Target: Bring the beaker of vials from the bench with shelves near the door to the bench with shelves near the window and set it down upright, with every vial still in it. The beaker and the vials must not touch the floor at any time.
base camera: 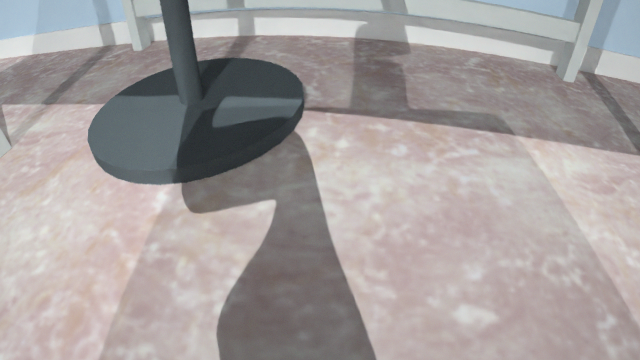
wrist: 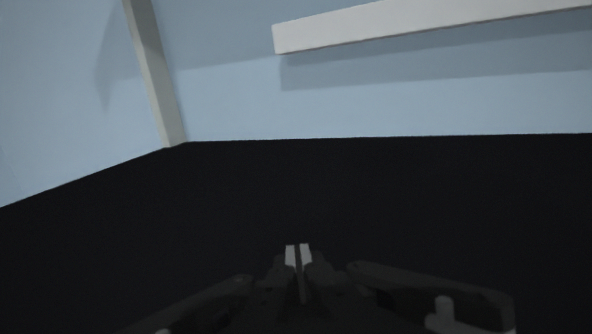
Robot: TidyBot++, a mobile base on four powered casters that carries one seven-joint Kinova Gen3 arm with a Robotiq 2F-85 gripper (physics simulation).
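My gripper (wrist: 298, 260) is shut, its two pale fingertips close together with no thing between them. It is over or in front of a black bench top (wrist: 320, 190) in the wrist view. The beaker and the vials do not show in either view. A white shelf (wrist: 400, 22) is on the blue wall above the black top at the upper right. A pale bench frame (base camera: 360, 7) with legs stands along the wall in the base camera view.
A dark round stool or table base (base camera: 135, 135) with a post (base camera: 180, 55) stands on the pink marbled floor (base camera: 450, 225), left of centre in front of the bench frame. A pale upright post (wrist: 155, 75) stands at the bench's left back in the wrist view. Shadows cross the floor.
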